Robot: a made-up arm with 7 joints.
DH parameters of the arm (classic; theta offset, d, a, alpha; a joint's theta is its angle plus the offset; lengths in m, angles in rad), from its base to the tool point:
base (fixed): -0.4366 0 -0.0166 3.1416
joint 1: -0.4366 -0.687 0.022 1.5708
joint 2: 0 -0.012 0.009 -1.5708
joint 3: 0 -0.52 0.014 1.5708
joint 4: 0 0.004 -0.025 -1.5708
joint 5: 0 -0.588 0 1.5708
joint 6: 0 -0.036 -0.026 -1.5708
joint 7: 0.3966 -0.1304 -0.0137 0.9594
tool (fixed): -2.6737 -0.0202 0 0
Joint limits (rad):
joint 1: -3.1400..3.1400
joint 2: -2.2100..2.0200
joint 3: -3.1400..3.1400
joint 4: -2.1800..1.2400
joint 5: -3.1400..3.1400
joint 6: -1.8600..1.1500
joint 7: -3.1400..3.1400
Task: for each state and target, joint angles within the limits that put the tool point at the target. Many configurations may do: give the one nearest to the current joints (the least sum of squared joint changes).
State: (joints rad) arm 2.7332 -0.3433 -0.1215 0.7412 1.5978 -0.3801 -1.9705
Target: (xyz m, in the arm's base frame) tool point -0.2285 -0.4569 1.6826
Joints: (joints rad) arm 2.5591 -0.1388 -0.3561 1.0586 1.6493 -0.4458 -1.9713
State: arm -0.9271 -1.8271 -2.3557 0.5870 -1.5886 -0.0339 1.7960
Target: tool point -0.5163 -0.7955 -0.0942
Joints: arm -1.1397 -2.1546 -2.4231 0.2498 -1.5845 0.0997 1.7949
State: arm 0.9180 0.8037 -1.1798 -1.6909 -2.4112 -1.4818 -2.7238
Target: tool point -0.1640 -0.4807 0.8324
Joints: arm 0.6860 0.8756 -1.2674 -2.1800 -1.6642 -1.8600 -2.8687
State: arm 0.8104 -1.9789 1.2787 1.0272 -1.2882 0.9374 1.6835
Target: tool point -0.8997 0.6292 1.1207
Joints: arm 0.9508 -1.4339 1.0662 0.6269 -1.3491 0.7965 1.6585
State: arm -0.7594 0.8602 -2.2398 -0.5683 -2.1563 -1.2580 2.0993
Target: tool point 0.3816 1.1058 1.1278
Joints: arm -1.2360 1.1378 -2.2609 -0.1321 -2.1692 -0.4327 2.1828
